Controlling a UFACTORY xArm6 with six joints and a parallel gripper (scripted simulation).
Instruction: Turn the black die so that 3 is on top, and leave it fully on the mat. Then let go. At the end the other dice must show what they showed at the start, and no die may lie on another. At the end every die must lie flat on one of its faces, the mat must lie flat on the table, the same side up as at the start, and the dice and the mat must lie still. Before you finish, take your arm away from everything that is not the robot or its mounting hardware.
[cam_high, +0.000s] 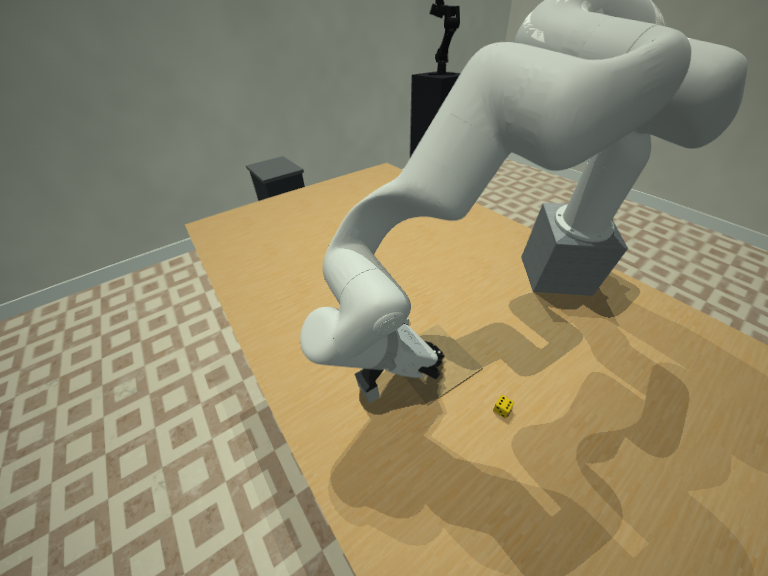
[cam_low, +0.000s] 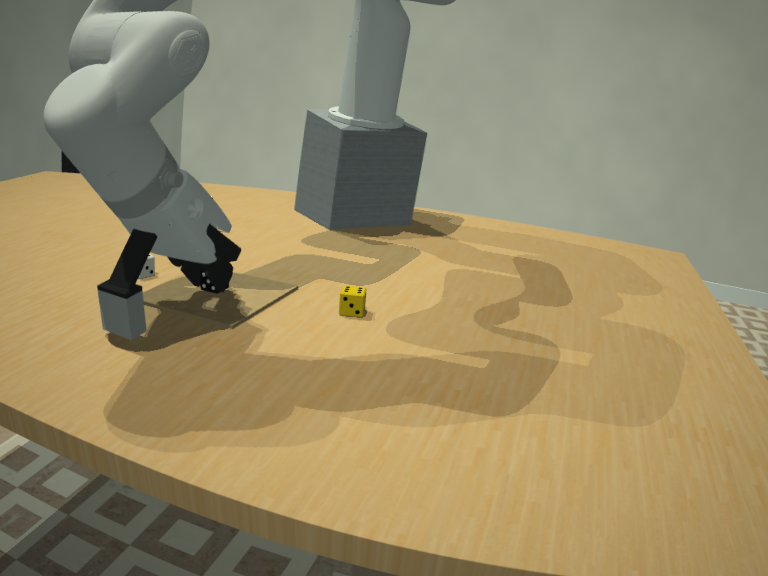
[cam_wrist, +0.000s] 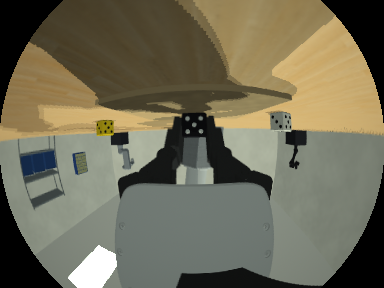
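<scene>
The black die lies 2 cm behind my hand and 2 cm below it. Also, from my hand: yellow die (4 cm behind, 16 cm to the left, 2 cm below); then tan mat (1 cm behind, 3 cm below); then white die (3 cm behind, 12 cm to the right, 2 cm below).
</scene>
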